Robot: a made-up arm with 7 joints.
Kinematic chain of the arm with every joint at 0, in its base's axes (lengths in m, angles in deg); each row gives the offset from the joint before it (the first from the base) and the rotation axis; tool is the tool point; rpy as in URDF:
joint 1: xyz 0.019 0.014 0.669 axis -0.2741 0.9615 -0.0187
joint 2: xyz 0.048 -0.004 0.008 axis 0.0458 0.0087 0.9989
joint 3: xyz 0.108 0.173 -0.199 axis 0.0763 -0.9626 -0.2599
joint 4: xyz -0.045 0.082 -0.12 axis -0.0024 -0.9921 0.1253
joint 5: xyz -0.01 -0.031 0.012 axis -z
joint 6: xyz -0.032 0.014 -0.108 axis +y
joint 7: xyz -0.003 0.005 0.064 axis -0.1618 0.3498 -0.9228
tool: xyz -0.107 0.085 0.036 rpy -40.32 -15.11 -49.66
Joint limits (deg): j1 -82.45..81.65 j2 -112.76..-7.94 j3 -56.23..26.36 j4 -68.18..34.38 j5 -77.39..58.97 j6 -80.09..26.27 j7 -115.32..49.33
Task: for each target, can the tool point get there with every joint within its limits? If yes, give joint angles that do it. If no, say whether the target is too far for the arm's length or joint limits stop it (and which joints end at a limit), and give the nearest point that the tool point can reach.
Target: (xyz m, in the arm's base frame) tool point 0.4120 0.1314 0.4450
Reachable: yes | joints 5.35 -81.82 -48.14 -59.09 47.21 -18.93 -13.15
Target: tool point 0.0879 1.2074 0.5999
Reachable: no: too far | nearest point 0.2357 0.5112 0.6191 | short by 0.712 m
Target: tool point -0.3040 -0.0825 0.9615
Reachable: no: joint limits stop it (at a limit: joint 1, joint 2, joint 3, joint 5, joint 6) | nearest point -0.2754 0.0247 0.7796 | short by 0.213 m
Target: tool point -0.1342 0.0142 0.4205
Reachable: yes | joints 43.50 -61.10 -23.28 -38.15 -63.70 -10.41 -71.87
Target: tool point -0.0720 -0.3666 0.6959
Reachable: no: joint limits stop it (at a limit: joint 1, joint 2, joint 3, joint 4, joint 5, joint 7) | nearest point -0.1746 -0.3365 0.6511 | short by 0.116 m
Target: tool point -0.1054 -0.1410 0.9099
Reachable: no: joint limits stop it (at a limit: joint 1, joint 2, joint 3, joint 4) | nearest point 0.0436 -0.0745 0.8945 | short by 0.164 m
